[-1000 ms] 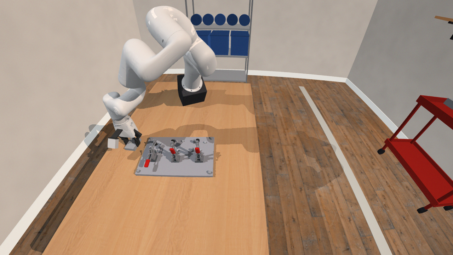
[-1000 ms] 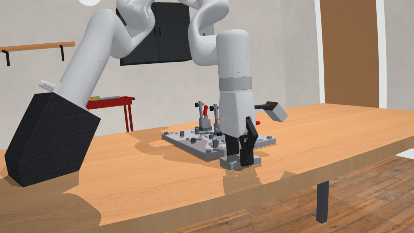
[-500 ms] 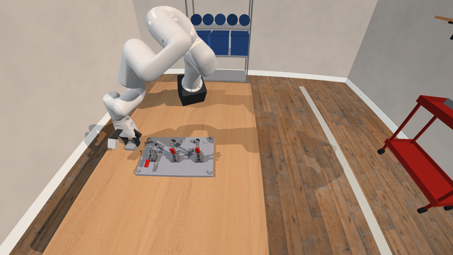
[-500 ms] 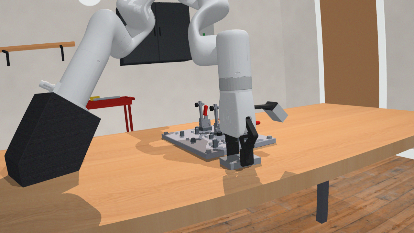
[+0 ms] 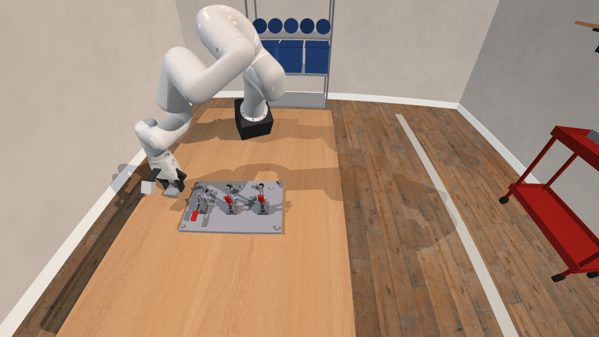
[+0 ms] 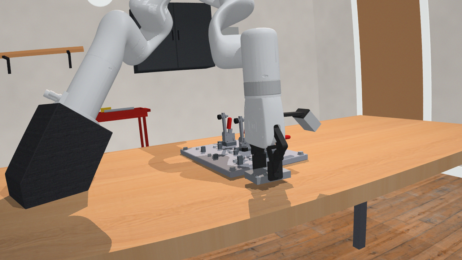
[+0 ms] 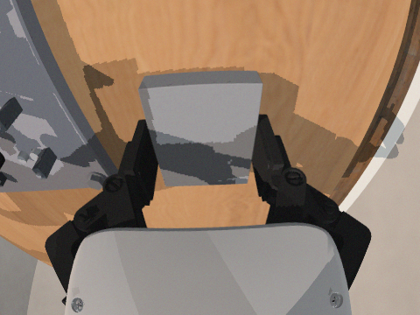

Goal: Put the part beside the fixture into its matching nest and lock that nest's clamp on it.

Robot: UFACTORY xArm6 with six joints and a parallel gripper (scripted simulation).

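The grey fixture plate is 260 mm to the left of my hand, 60 mm ahead of it and 20 mm below it. Also, from my hand: part: 10 mm below.
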